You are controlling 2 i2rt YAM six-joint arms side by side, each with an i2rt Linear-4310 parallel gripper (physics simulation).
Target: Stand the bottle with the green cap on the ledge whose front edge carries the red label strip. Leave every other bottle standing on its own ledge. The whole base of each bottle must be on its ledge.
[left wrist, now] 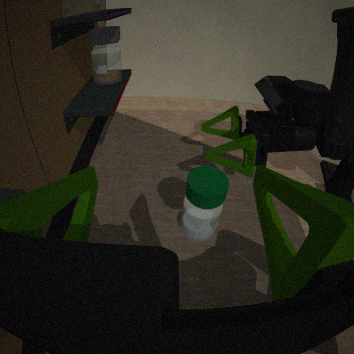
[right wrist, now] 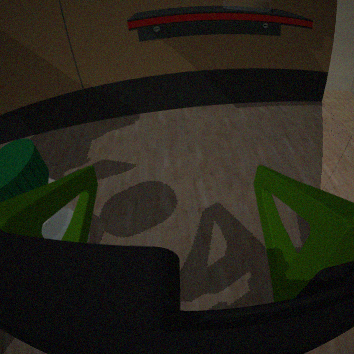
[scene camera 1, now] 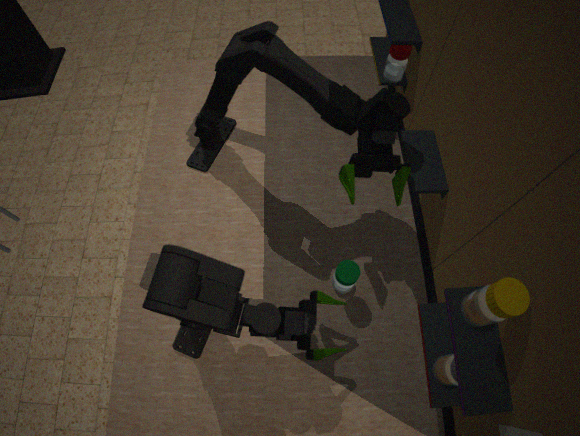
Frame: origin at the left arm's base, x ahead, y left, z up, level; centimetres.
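Seen in the pictures: left gripper, fingertip midpoint: (left wrist: 174, 174) (scene camera 1: 376, 204); right gripper, fingertip midpoint: (left wrist: 202, 139) (right wrist: 175, 173) (scene camera 1: 346, 326); left arm's base, origin of the base link: (scene camera 1: 212, 143); right arm's base, origin of the base link: (left wrist: 336, 191).
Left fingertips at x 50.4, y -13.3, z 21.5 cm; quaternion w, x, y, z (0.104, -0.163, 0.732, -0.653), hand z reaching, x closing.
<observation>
Pixels of each thing's top centre, then the offset from my left fingertips to it.
- green-capped bottle, middle of its top: (right wrist: 3, 162) (left wrist: 208, 179) (scene camera 1: 348, 271) dx -0.4, dy -12.0, dz -11.0 cm
- red-strip ledge, middle of its top: (right wrist: 219, 7) (left wrist: 102, 84) (scene camera 1: 445, 352) dx +22.9, dy -22.2, dz -5.9 cm
- grey-capped bottle, middle of its top: (scene camera 1: 471, 369) (left wrist: 104, 27) dx +24.0, dy -25.3, dz +4.6 cm
- yellow-capped bottle, middle of its top: (scene camera 1: 512, 296) dx +21.1, dy -16.4, dz +18.6 cm
- red-capped bottle, middle of its top: (scene camera 1: 401, 45) dx -6.5, dy +44.4, dz +4.6 cm
The green-capped bottle (scene camera 1: 346, 276) (left wrist: 204, 205) (right wrist: 20, 167) stands upright on the brown surface. My right gripper (scene camera 1: 345, 326) (left wrist: 202, 139) (right wrist: 175, 173) is open and empty; the bottle is outside its fingers, beside the upper one in the scene view. My left gripper (scene camera 1: 376, 203) (left wrist: 174, 174) is open and empty, above the bottle in the scene picture. The red-strip ledge (scene camera 1: 435, 325) (left wrist: 92, 100) (right wrist: 220, 19) is on the wall at the lower right of the scene view. A grey-capped bottle (scene camera 1: 446, 370) (left wrist: 106, 55) stands on it, its cap hidden in the scene view.
The purple-strip ledge (scene camera 1: 480, 370) (left wrist: 85, 22) overhangs the red-strip ledge and bears a yellow-capped bottle (scene camera 1: 495, 302). A red-capped bottle (scene camera 1: 396, 65) stands on a ledge (scene camera 1: 380, 50) at the top right. Another ledge (scene camera 1: 425, 160) is beside my left arm, and one (scene camera 1: 401, 22) is at the top edge.
</observation>
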